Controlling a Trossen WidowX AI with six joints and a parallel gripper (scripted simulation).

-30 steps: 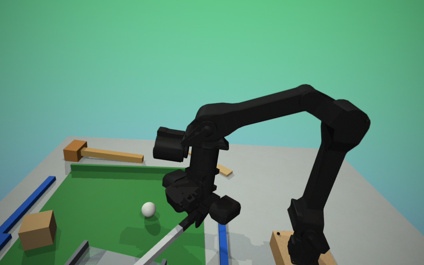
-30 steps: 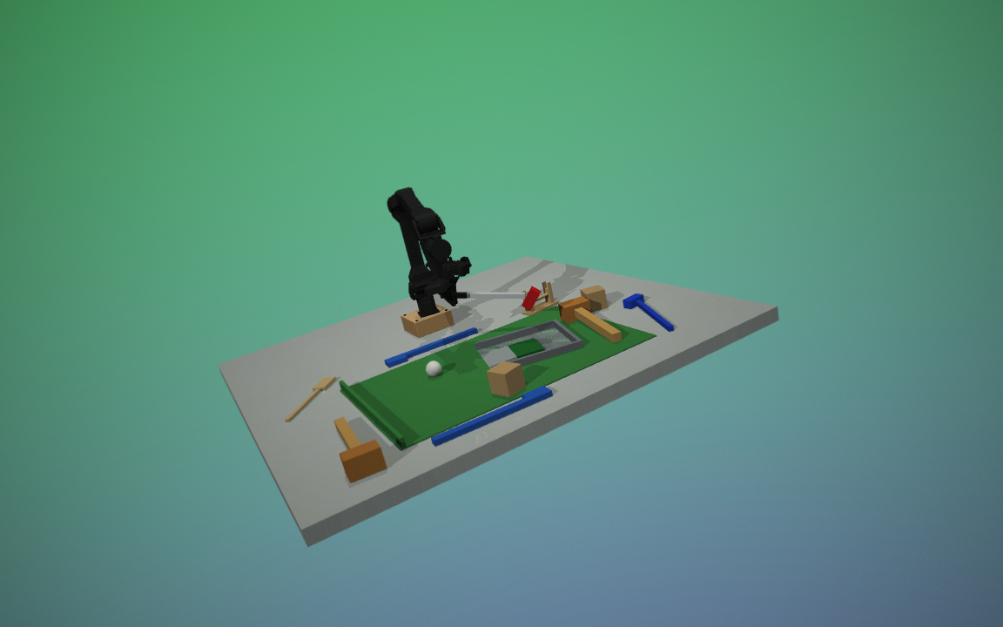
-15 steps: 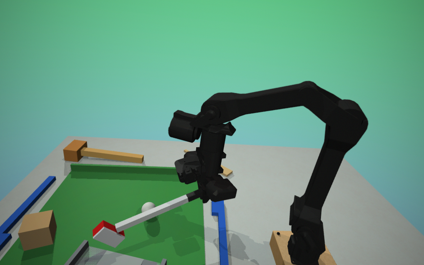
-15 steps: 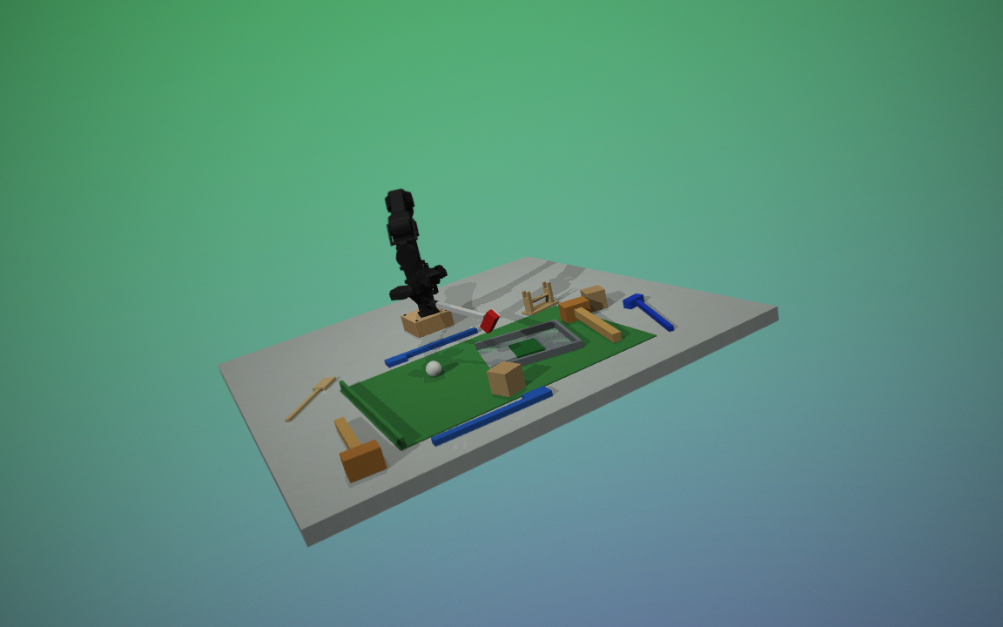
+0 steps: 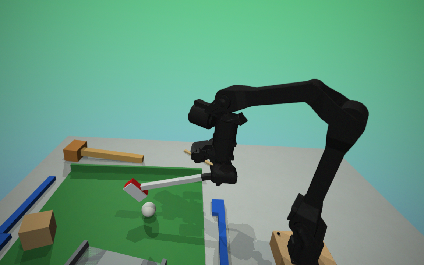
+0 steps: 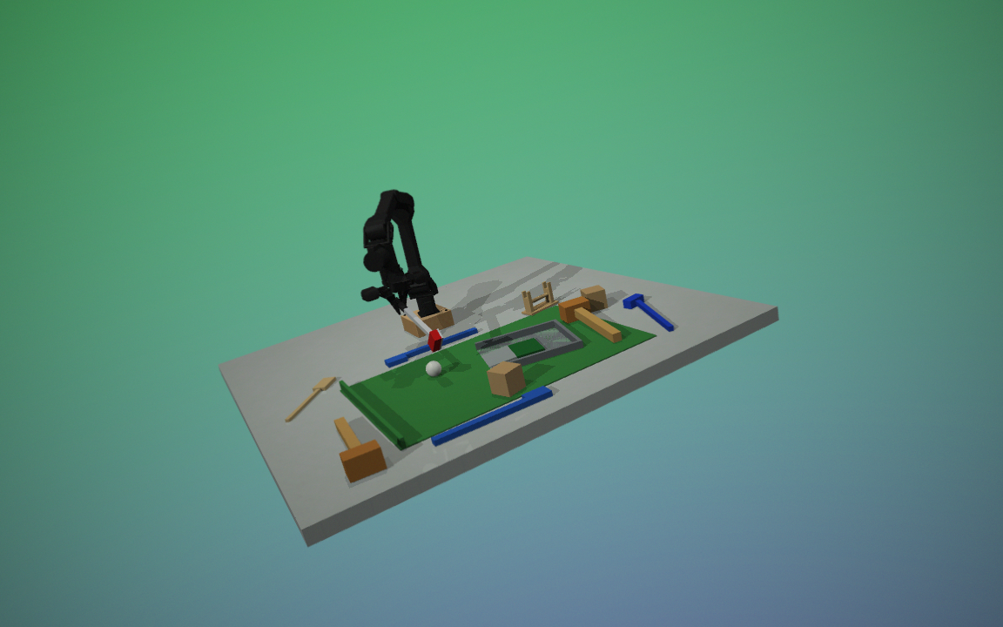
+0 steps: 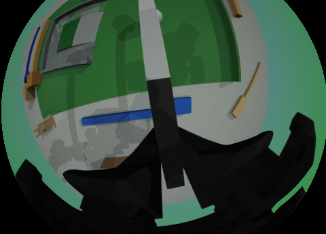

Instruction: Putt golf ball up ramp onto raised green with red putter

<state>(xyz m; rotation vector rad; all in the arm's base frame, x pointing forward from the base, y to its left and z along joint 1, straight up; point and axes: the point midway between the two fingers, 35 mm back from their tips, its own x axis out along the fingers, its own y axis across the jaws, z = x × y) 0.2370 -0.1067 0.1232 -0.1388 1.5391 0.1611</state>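
Now: gripper tip 11 cm short of the red putter and 3 cm to the right of it. From my gripper tip the other things lie so: green mat 24 cm ahead, 18 cm to the left, 14 cm below; then white golf ball 20 cm ahead, 2 cm to the left, 12 cm below; then green back wall 31 cm ahead, 17 cm to the right, 13 cm below.
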